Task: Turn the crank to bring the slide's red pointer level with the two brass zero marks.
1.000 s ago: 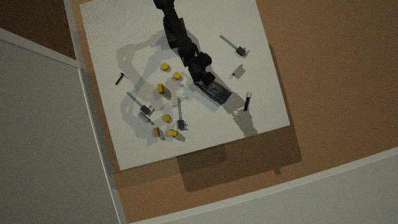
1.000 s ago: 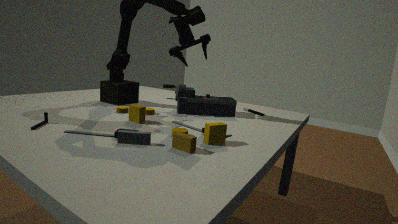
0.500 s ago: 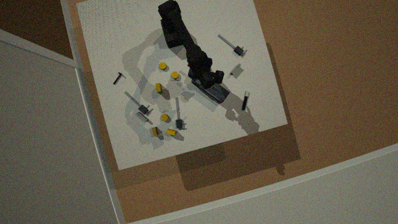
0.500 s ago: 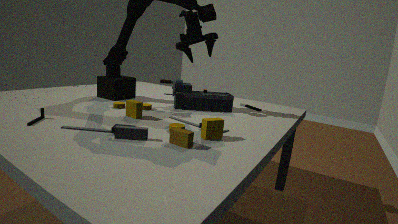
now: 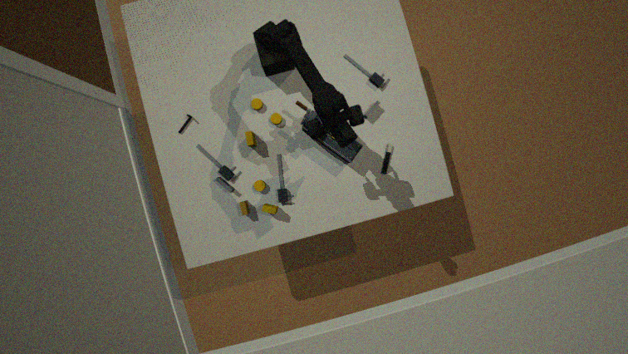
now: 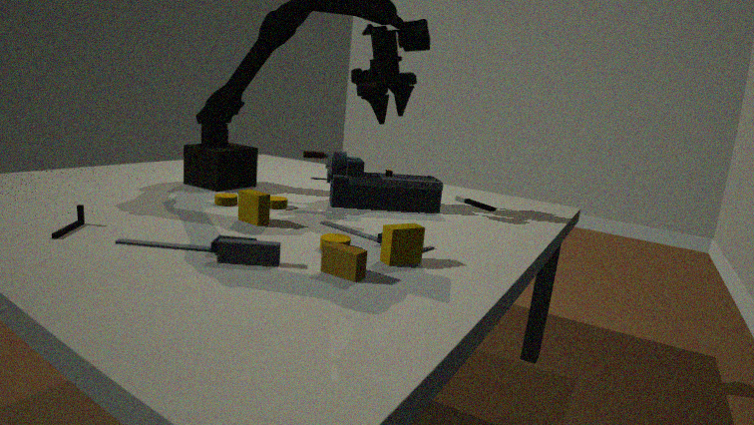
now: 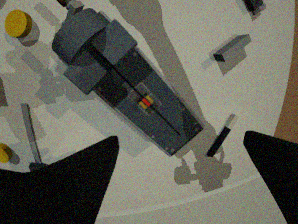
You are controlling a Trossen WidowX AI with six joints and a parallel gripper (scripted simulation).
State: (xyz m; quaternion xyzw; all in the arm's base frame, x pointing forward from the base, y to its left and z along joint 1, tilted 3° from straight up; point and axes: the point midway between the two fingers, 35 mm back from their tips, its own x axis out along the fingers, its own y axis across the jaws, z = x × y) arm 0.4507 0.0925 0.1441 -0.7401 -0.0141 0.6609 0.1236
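My gripper tip is 130 mm above the slide, 10 mm to the left of it and 10 mm short of it. Also, from my gripper tip: black l-shaped key (580 mm to the right, 350 mm behind, 200 mm below); black bar (200 mm to the left, 200 mm below, 180 mm ahead); brown crank handle (160 mm behind, 100 mm below, 80 mm to the right).
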